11 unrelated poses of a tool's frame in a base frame.
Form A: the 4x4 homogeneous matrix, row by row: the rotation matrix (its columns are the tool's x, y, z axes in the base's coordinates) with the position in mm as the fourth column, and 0 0 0 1 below. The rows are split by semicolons.
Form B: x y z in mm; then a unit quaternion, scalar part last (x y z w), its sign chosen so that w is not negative. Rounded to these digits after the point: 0 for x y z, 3 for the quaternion.
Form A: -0.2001, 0.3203, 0.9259, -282; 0.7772, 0.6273, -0.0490, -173; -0.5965, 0.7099, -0.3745, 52; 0, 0, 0, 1
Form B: -282, -173, 52, 0.370, 0.742, 0.223, 0.513
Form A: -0.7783, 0.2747, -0.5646, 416; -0.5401, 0.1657, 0.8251, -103; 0.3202, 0.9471, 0.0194, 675; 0, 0, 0, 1
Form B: 416, -103, 675, 0.096, -0.694, -0.639, 0.319
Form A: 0.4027, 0.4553, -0.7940, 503; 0.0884, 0.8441, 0.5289, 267; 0.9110, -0.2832, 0.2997, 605; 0, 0, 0, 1
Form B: 503, 267, 605, -0.254, -0.534, -0.115, 0.798
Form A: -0.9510, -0.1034, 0.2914, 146; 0.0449, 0.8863, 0.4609, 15; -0.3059, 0.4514, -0.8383, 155; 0, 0, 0, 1
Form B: 146, 15, 155, -0.015, 0.959, 0.238, 0.156
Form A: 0.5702, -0.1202, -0.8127, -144; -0.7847, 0.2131, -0.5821, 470; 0.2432, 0.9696, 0.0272, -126; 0, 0, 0, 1
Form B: -144, 470, -126, 0.577, -0.392, -0.247, 0.673
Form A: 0.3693, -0.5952, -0.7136, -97; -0.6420, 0.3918, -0.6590, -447; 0.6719, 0.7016, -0.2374, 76; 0, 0, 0, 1
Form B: -97, -447, 76, 0.551, -0.561, -0.019, 0.617
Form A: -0.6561, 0.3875, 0.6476, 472; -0.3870, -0.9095, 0.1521, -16; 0.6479, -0.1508, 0.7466, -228; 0, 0, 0, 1
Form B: 472, -16, -228, -0.356, 0.000, -0.910, 0.213
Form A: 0.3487, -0.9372, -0.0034, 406; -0.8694, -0.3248, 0.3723, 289; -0.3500, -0.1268, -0.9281, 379; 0, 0, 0, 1
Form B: 406, 289, 379, -0.806, 0.560, 0.110, 0.155
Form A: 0.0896, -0.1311, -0.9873, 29; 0.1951, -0.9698, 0.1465, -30; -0.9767, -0.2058, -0.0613, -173; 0, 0, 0, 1
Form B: 29, -30, -173, -0.728, -0.022, 0.674, 0.121
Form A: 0.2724, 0.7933, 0.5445, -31; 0.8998, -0.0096, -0.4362, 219; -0.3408, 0.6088, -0.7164, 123; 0, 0, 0, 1
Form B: -31, 219, 123, 0.707, 0.599, 0.072, 0.370
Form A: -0.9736, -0.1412, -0.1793, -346; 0.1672, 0.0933, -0.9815, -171; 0.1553, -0.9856, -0.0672, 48; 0, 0, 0, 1
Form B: -346, -171, 48, -0.009, -0.730, 0.673, 0.115
